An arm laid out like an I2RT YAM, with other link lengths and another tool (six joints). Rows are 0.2 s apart.
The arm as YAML. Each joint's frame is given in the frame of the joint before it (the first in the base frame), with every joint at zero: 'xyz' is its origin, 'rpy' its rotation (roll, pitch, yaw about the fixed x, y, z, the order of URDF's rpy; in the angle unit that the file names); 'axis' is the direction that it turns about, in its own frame. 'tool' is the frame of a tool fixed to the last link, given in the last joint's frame.
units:
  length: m
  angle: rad
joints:
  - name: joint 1
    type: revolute
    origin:
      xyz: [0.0, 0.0, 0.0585]
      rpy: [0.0, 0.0, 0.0]
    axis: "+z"
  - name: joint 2
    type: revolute
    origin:
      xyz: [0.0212, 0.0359, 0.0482]
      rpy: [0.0, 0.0, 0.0]
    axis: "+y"
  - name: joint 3
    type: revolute
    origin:
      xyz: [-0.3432, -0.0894, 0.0]
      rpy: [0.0, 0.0, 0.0]
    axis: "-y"
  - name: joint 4
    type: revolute
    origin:
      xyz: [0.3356, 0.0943, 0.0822]
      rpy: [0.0, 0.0, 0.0]
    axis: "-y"
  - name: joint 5
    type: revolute
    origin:
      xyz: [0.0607, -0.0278, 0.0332]
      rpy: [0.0, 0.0, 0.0]
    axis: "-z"
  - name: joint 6
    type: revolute
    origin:
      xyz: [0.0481, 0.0, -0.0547]
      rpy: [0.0, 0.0, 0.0]
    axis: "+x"
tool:
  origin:
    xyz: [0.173, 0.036, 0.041]
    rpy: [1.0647, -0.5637, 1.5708]
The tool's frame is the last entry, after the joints.
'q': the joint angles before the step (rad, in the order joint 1, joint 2, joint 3, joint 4, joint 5, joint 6). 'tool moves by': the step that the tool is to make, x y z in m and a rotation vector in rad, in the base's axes. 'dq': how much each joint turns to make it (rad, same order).
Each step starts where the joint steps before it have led.
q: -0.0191, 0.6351, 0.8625, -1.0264, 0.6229, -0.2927
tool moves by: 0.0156, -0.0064, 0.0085, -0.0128, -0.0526, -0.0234
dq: -0.0081, 0.0205, -0.0069, 0.0785, 0.0190, 0.0030
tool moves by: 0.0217, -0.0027, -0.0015, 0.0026, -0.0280, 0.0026
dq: -0.0268, 0.0378, -0.0170, 0.0950, -0.0245, -0.0208
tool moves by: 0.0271, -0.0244, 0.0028, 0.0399, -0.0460, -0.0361
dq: -0.1557, 0.0670, 0.0038, 0.1280, -0.1219, -0.0461
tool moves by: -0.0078, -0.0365, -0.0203, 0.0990, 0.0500, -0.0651
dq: -0.2383, 0.0527, 0.0140, -0.0207, -0.1836, -0.0510
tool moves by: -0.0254, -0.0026, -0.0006, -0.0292, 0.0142, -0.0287
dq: -0.0299, -0.0703, -0.0233, -0.0381, 0.0199, -0.0271
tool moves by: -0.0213, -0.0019, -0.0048, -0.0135, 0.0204, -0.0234
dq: -0.0392, -0.0542, -0.0206, -0.0359, 0.0017, -0.0282
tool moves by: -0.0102, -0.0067, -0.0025, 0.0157, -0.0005, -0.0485
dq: -0.0340, -0.0091, -0.0025, -0.0211, 0.0022, 0.0210
